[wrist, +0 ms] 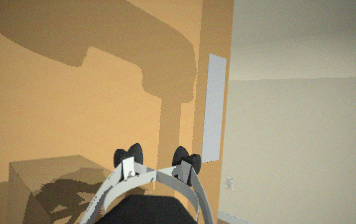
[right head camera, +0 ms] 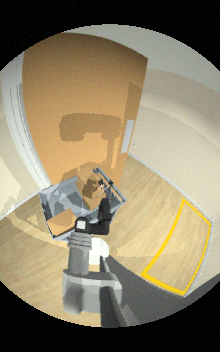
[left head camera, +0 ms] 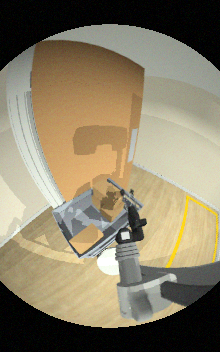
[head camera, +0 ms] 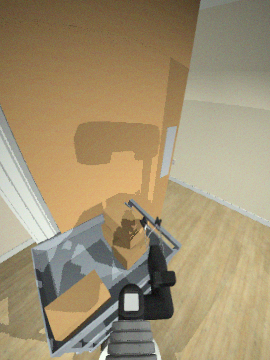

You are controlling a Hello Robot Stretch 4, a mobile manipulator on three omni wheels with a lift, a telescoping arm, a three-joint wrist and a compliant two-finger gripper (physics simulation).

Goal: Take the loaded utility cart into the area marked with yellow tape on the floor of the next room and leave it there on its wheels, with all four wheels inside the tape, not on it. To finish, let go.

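Pixels of known places: gripper, fingertip midpoint: (wrist: 158,157) (right head camera: 105,179) (left head camera: 125,188) (head camera: 150,217); robot's base, origin of the base link: (right head camera: 93,249) (left head camera: 112,260).
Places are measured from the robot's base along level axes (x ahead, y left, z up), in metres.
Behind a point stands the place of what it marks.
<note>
The grey utility cart (head camera: 68,234) @[x 0.543, y 0.374, z 0.808 m] (left head camera: 72,202) @[x 0.556, y 0.355, z 0.789 m] (right head camera: 59,186) @[x 0.557, y 0.353, z 0.785 m] stands close to the door. A brown box (head camera: 77,306) @[x 0.198, y 0.196, z 0.884 m] (left head camera: 86,239) @[x 0.203, y 0.194, z 0.884 m] (right head camera: 61,221) @[x 0.211, y 0.194, z 0.884 m] lies near its lower left corner. Stacked brown boxes (head camera: 127,237) @[x 0.432, y 0.017, z 0.970 m] (left head camera: 106,201) @[x 0.462, y 0.046, z 0.942 m] (right head camera: 89,194) @[x 0.436, y 0.022, z 0.917 m] stand near its handle end and also show in the wrist view (wrist: 55,167) @[x 0.558, y 0.071, z 1.002 m]. My gripper (head camera: 151,221) @[x 0.486, y -0.085, z 1.045 m] (left head camera: 128,193) (right head camera: 106,184) (wrist: 158,157) @[x 0.486, y -0.085, z 1.045 m] is open at the cart's handle bar, its fingers apart with no bar visible between them in the wrist view. The yellow tape (left head camera: 202,205) @[x 0.480, y -2.484, z -0.030 m] (right head camera: 162,284) @[x -0.824, y -1.130, z -0.027 m] lies right of the cart, apart from it. The cart's wheels are hidden.
The orange-brown door (head camera: 100,75) @[x 0.733, y 0.126, z 1.572 m] (left head camera: 90,90) @[x 0.729, y 0.132, z 1.632 m] (right head camera: 85,85) @[x 0.754, y 0.098, z 1.587 m] (wrist: 115,110) @[x 0.795, y 0.042, z 1.087 m] rises directly behind the cart, with a pale plate (head camera: 168,150) @[x 1.028, y -0.276, z 1.142 m] (wrist: 214,107) @[x 1.028, y -0.276, z 1.118 m] near its edge. A white door frame (head camera: 25,190) @[x 0.519, y 0.454, z 1.167 m] stands at the left. A beige wall (head camera: 230,140) @[x 1.797, y -1.351, z 1.002 m] is at the right.
</note>
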